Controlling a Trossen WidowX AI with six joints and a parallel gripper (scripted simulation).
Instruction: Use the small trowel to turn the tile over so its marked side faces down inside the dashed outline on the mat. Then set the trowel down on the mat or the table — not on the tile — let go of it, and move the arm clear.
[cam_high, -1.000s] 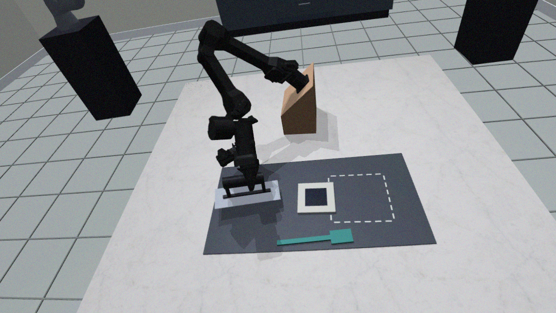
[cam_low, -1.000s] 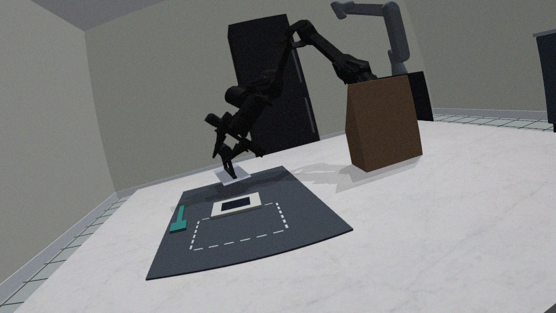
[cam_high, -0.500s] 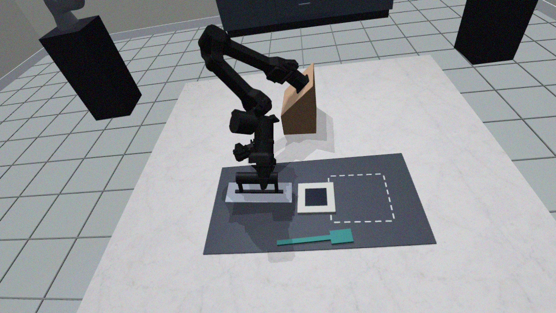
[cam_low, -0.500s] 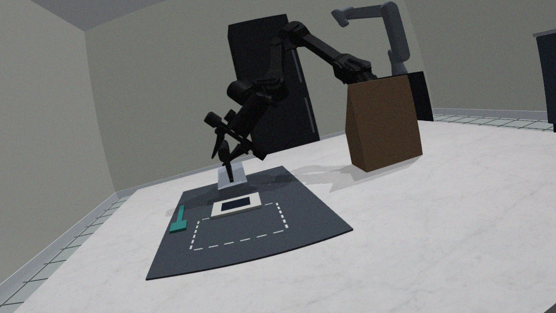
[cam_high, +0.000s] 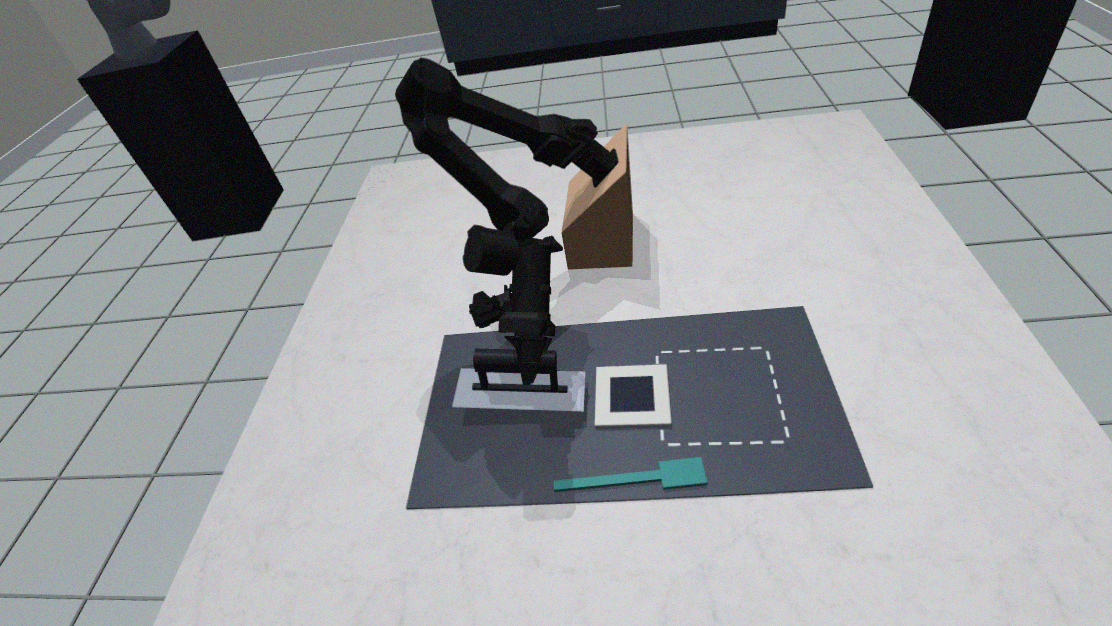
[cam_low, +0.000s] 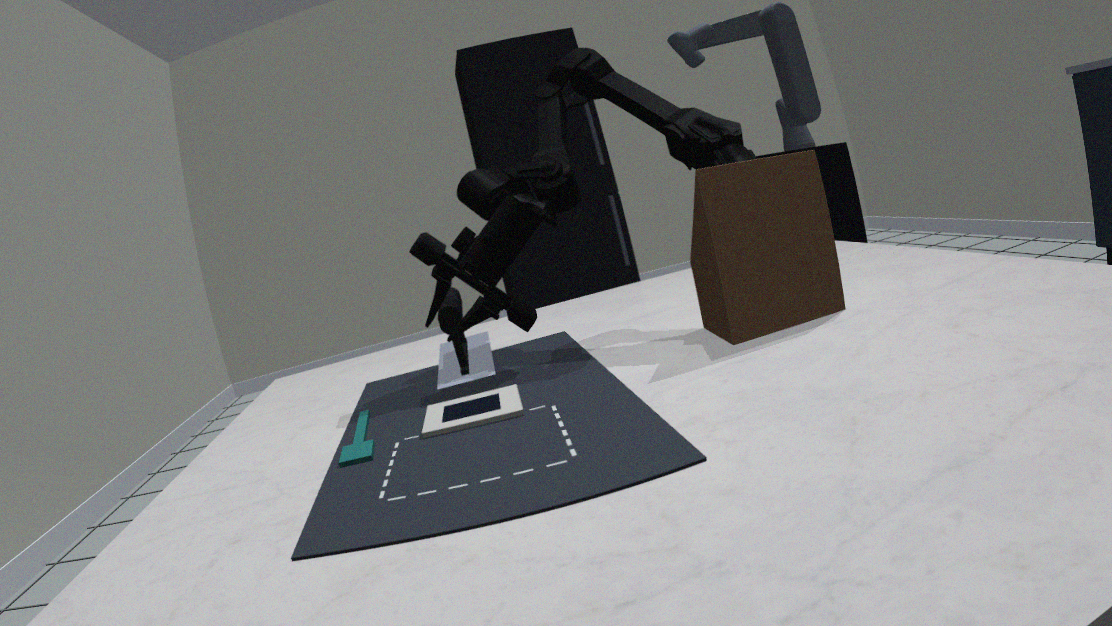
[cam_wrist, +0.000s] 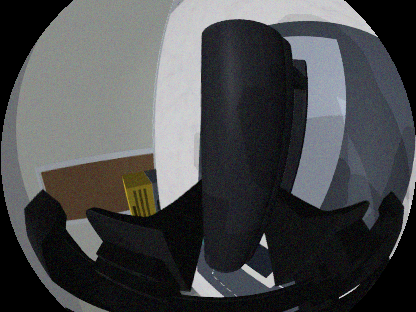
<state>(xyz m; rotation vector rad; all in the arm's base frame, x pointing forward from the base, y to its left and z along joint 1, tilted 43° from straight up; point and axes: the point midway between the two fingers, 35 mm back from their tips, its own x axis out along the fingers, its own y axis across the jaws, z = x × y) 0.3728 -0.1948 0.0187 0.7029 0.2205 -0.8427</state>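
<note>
Now: gripper tip 1 cm past the tile, 15 cm to the right of it and 7 cm above it. The rest, counted from my gripper tip: dark mat 1 cm behind, 14 cm to the left, 10 cm below; then teal flat tool 13 cm ahead, 15 cm to the left, 7 cm below; then trowel 2 cm behind, 1 cm below.
</note>
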